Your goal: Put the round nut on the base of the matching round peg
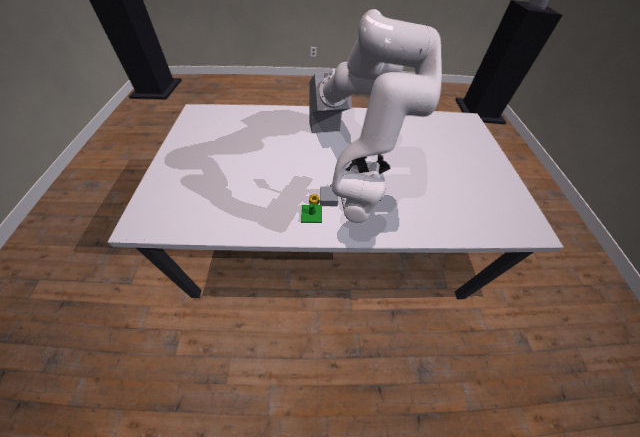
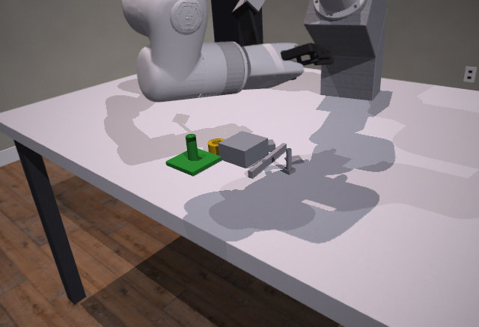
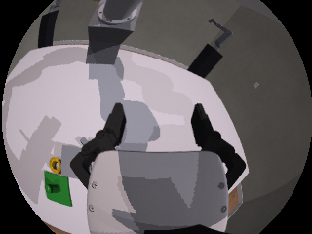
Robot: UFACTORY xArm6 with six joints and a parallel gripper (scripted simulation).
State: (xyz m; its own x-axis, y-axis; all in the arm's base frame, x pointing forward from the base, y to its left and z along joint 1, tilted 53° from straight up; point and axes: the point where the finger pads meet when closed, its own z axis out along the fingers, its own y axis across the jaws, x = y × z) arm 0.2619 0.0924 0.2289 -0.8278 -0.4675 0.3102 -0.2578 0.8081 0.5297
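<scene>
My hand is 3 cm short of the grey block, 13 cm to the left of it and 18 cm above it. Also, from my hand: long handle: 2 cm ahead, 7 cm to the right, 19 cm below.
</scene>
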